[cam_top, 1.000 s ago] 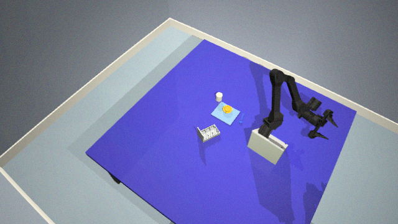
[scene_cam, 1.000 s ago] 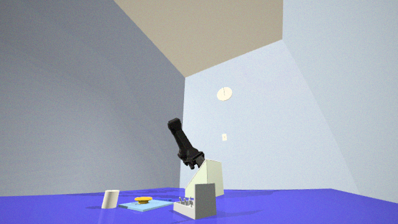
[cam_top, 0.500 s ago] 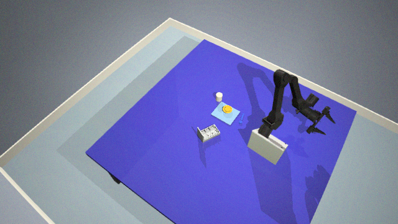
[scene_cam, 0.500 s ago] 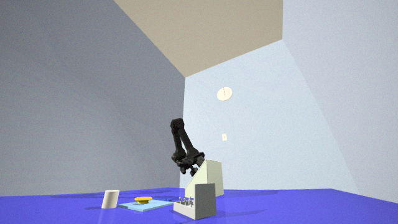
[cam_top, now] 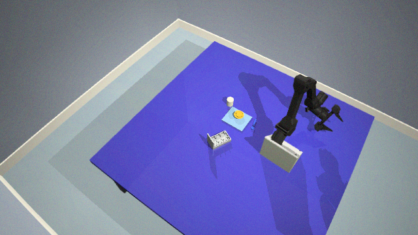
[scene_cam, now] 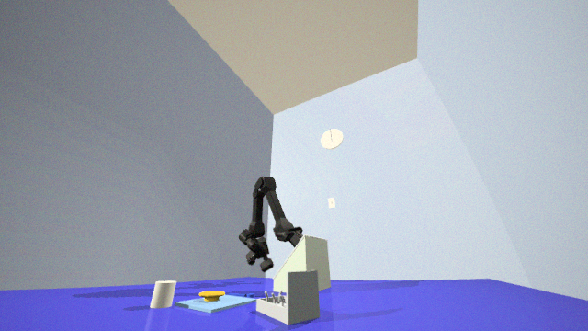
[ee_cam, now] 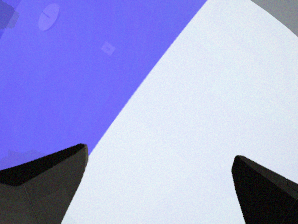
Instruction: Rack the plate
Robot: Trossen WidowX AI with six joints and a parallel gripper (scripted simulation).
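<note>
Right now my gripper tip is 560 mm short of the yellow plate, 190 mm to the right of it and 90 mm above it. The rest, counted from my gripper tip: white cup (660 mm ahead, 130 mm to the left, 80 mm below); then light blue mat (560 mm ahead, 210 mm to the left, 100 mm below); then blue spoon (450 mm ahead, 200 mm to the left, 100 mm below).
</note>
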